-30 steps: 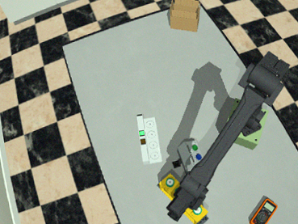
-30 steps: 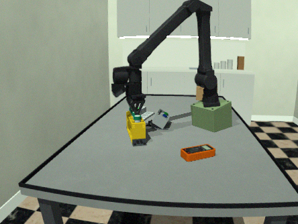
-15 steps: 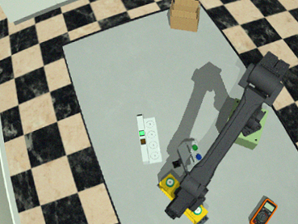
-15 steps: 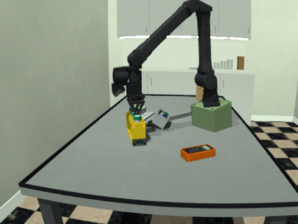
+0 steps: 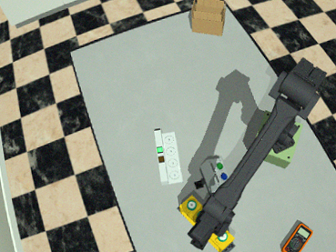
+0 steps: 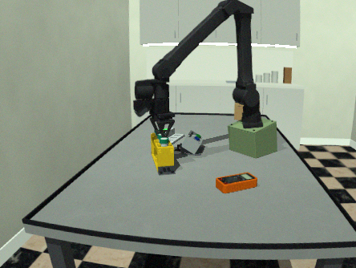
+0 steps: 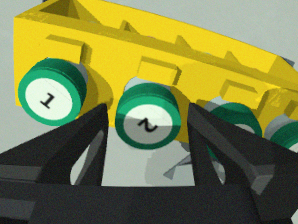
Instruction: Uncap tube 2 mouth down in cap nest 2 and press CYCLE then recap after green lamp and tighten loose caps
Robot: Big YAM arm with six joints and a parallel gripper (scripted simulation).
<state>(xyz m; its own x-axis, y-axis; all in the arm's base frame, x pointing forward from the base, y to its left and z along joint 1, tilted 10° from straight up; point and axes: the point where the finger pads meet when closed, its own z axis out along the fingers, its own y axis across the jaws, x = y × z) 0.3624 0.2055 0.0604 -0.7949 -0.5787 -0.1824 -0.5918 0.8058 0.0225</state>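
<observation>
My gripper is now right at the cap. The rest, counted from my hand: grey key housing: 190 mm to the right, 100 mm behind, 70 mm below; green READY key: 210 mm to the right, 120 mm behind, 50 mm below; blue cycle key: 170 mm to the right, 120 mm behind, 50 mm below.
</observation>
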